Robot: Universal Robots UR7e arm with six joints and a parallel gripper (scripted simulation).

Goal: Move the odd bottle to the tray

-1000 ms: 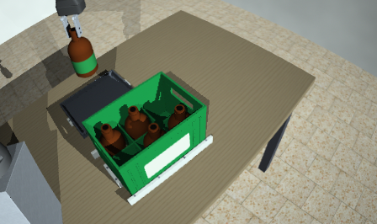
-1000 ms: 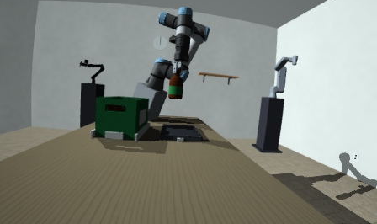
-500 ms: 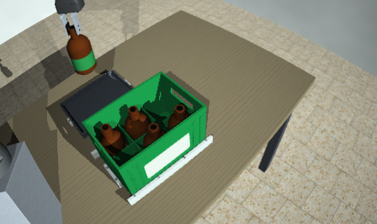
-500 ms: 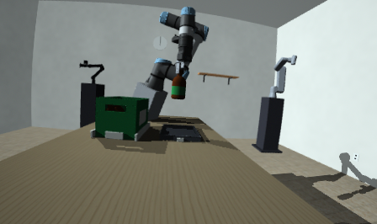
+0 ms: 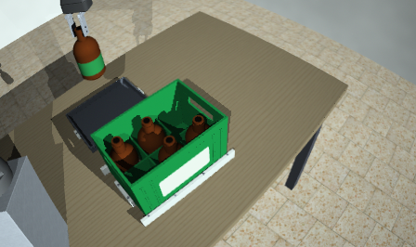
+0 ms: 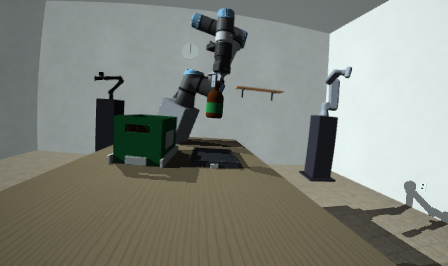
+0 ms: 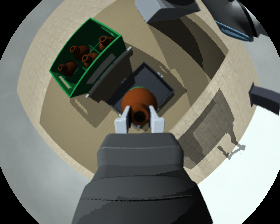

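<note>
Now: hand 330 mm above the dark grey tray and 10 mm to the right of it. The rest, counted from my hand: crate (280 mm to the right, 260 mm below, 40 mm ahead).
</note>
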